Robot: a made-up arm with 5 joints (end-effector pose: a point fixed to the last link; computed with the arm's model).
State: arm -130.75 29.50 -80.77 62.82 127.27
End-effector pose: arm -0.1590 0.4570 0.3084 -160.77 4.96 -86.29
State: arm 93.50 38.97 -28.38 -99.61 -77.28
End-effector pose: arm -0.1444 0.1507 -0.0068 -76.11 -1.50 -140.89
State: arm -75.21 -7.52 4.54 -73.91 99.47
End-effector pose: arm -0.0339 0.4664 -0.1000 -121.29 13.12 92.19
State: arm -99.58 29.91 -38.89 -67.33 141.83
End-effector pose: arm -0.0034 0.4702 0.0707 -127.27 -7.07 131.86
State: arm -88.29 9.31 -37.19 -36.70 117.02
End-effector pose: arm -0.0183 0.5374 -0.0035 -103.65 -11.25 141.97
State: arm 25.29 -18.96 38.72 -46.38 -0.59
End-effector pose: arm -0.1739 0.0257 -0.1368 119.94 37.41 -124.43
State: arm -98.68 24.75 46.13 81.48 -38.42
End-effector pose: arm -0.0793 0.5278 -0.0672 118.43 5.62 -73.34
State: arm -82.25 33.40 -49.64 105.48 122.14
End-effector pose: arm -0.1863 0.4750 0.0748 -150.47 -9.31 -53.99
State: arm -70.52 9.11 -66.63 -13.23 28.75
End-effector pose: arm -0.0468 0.4855 -0.0691 13.28 -36.49 140.67
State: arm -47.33 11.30 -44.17 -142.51 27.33
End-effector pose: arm -0.1533 0.4064 -0.0968 -44.98 41.55 16.81
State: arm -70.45 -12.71 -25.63 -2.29 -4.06
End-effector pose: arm -0.0562 0.4993 -0.1047 19.32 -0.03 155.74
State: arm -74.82 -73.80 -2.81 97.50 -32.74
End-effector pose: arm 0.0893 0.6588 -0.0771 63.53 14.97 -158.81
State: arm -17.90 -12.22 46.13 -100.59 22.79
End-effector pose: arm -0.1117 0.1471 -0.2493 -96.80 54.37 62.06
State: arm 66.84 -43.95 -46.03 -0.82 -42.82
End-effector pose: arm -0.1686 -0.0048 -0.0837 -175.14 50.38 176.79
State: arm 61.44 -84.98 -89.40 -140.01 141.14
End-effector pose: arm -0.1923 0.0552 -0.1304 164.99 -36.94 -36.10
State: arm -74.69 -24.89 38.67 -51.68 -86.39
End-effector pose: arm -0.1081 0.5071 -0.1489 32.97 36.87 83.60
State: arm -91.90 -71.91 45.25 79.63 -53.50
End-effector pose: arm 0.0917 0.6737 -0.0153 111.62 33.23 -172.16
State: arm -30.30 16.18 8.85 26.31 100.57
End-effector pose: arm -0.1414 0.3339 -0.2883 -41.45 -22.68 -146.68
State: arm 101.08 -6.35 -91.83 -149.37 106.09
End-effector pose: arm -0.1522 0.0797 0.0064 142.06 -65.19 -78.37
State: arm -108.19 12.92 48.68 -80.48 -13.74
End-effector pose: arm -0.0324 0.4721 -0.0814 -63.29 -2.39 107.42
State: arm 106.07 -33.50 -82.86 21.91 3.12
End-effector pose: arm -0.1798 -0.0386 0.1226 149.60 66.45 153.60
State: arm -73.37 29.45 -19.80 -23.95 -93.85
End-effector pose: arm -0.0518 0.4436 0.0105 120.48 -0.04 174.56
